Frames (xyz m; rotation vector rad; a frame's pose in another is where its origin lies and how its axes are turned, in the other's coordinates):
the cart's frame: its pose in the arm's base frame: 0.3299 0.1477 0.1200 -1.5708 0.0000 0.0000
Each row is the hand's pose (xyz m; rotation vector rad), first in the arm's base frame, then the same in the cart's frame.
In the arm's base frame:
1: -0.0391 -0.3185 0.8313 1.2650 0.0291 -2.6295
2: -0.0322 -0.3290 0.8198 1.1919 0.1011 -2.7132
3: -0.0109 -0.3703 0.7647 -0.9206 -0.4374 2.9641
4: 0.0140 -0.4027 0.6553 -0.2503 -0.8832 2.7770
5: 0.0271 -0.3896 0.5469 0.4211 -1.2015 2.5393
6: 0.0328 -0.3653 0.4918 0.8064 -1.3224 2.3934
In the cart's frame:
1: -0.3690 -0.7113 -0.4662 -1.0573 -1.7653 1.7266
2: -0.3621 -0.6998 -0.4767 -0.9549 -1.8481 1.7153
3: -0.3408 -0.6447 -0.5180 -0.5703 -2.1333 1.5847
4: -0.3159 -0.5353 -0.5504 0.0473 -2.5464 1.3175
5: -0.3028 -0.4269 -0.5373 0.6577 -2.8880 1.0328
6: -0.2971 -0.3718 -0.5130 -0.8902 2.7028 -0.7790

